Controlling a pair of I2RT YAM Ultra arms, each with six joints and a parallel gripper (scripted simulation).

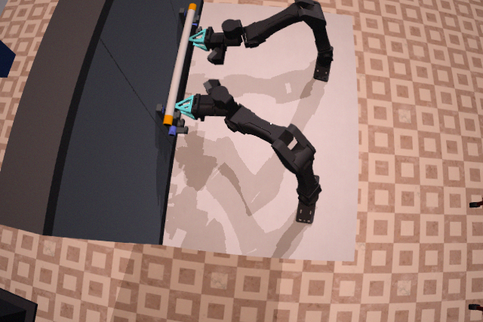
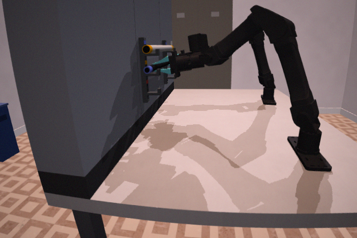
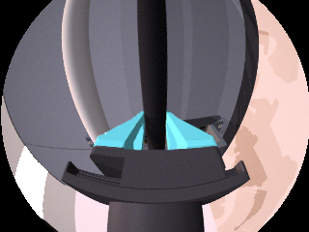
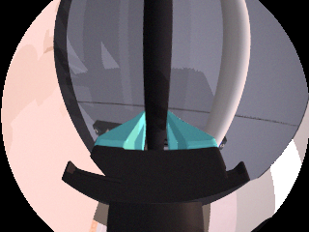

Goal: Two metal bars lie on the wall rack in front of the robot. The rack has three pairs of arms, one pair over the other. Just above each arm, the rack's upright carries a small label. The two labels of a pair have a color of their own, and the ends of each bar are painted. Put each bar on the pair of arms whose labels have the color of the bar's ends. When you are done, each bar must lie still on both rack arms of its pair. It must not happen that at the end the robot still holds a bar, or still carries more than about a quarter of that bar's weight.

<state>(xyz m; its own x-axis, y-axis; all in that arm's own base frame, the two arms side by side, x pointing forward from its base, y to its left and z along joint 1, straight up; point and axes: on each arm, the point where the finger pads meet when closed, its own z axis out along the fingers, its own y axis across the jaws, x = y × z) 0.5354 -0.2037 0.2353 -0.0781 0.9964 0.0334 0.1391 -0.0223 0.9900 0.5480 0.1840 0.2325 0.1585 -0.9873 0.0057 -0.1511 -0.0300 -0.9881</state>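
My left gripper is now 20 mm short of the dark metal bar and 150 mm to the left of it. From my left hand the other things lie so: pale metal bar: 20 mm ahead, 160 mm to the right, 70 mm above; tall grey wall panel: 110 mm ahead, 100 mm to the right, 190 mm above.
Right now my right hand is 130 mm to the right of the pale metal bar and 80 mm below it. The rest, counted from my right hand: dark metal bar 150 mm to the left, 10 mm behind; tall grey wall panel 200 mm to the left, 190 mm above, 90 mm ahead.
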